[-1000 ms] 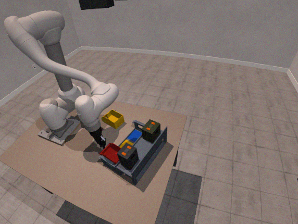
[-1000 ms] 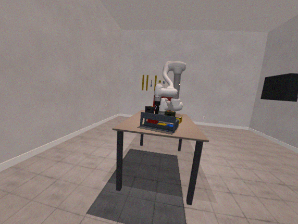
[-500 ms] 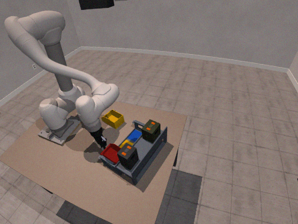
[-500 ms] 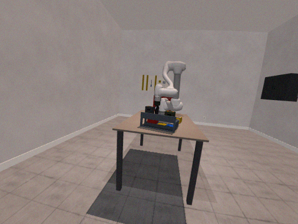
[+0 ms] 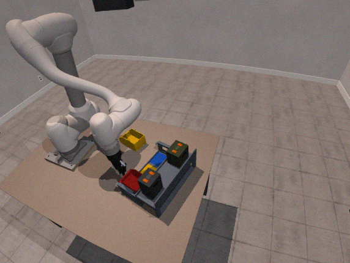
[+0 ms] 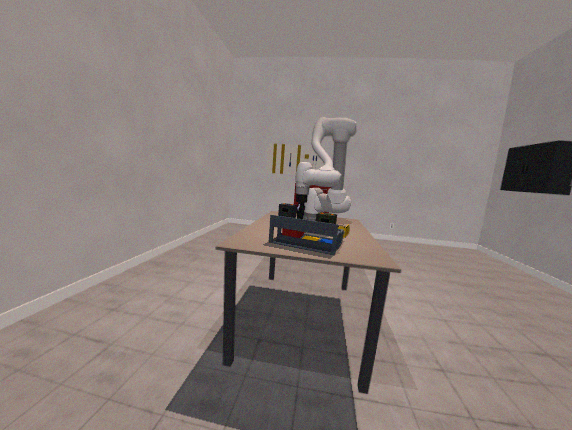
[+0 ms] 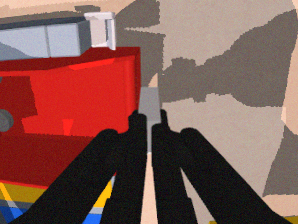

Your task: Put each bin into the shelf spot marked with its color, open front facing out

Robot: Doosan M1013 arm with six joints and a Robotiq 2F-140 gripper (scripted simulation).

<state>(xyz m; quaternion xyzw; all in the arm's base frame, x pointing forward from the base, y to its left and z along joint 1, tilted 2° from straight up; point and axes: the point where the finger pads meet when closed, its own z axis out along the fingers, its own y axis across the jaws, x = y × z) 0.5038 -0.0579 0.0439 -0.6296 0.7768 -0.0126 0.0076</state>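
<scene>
My gripper is now 9 cm short of the red bin and 2 cm to the left of it. The rest, counted from my hand: yellow bin (11 cm behind, 29 cm to the left, 2 cm below); grey shelf (26 cm ahead, 6 cm to the left, 5 cm above).
</scene>
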